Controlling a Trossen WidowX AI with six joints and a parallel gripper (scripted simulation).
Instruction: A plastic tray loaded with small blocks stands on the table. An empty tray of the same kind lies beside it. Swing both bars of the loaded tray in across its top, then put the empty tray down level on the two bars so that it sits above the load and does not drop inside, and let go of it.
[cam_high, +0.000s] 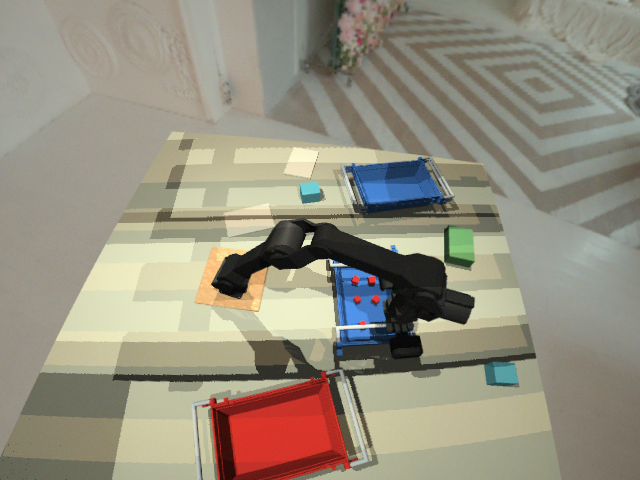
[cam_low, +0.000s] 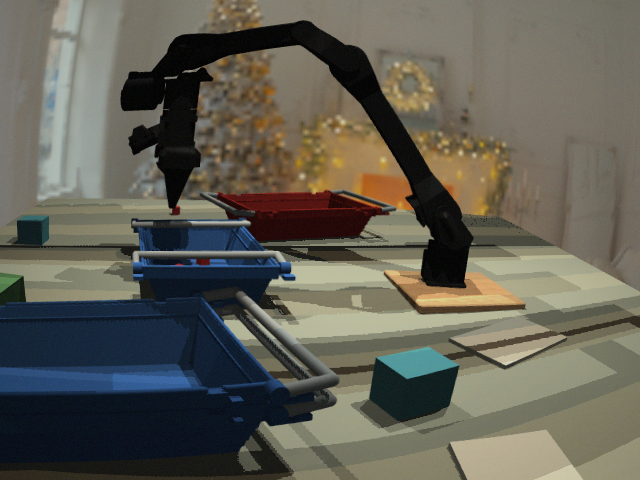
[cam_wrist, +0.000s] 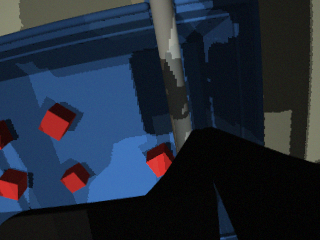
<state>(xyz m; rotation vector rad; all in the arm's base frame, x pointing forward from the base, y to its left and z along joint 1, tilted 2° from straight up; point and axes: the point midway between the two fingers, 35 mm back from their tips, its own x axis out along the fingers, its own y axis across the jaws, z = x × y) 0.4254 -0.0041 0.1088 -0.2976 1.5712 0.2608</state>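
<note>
The red tray lies 300 mm to the right of my gripper tip, 180 mm behind it and 40 mm below it. From my gripper tip the other things lie so: green block 340 mm to the left, 180 mm ahead, 70 mm below.
</note>
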